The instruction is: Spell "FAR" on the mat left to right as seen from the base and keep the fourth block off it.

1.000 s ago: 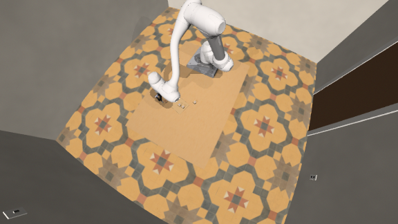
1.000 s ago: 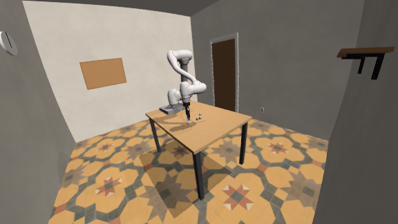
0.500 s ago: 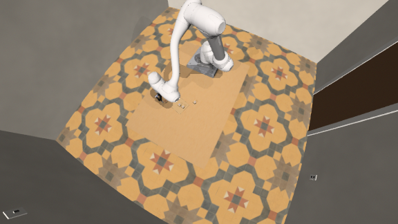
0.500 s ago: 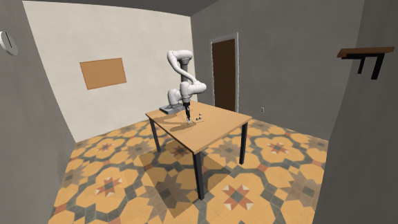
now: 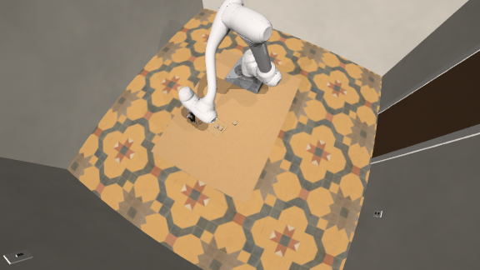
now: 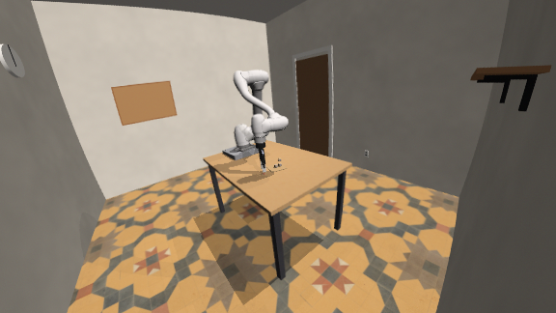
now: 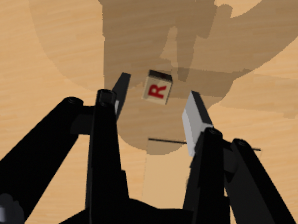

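My gripper is now 6 cm above the R block. Round my hand: tan mat 15 cm to the left, 7 cm below.
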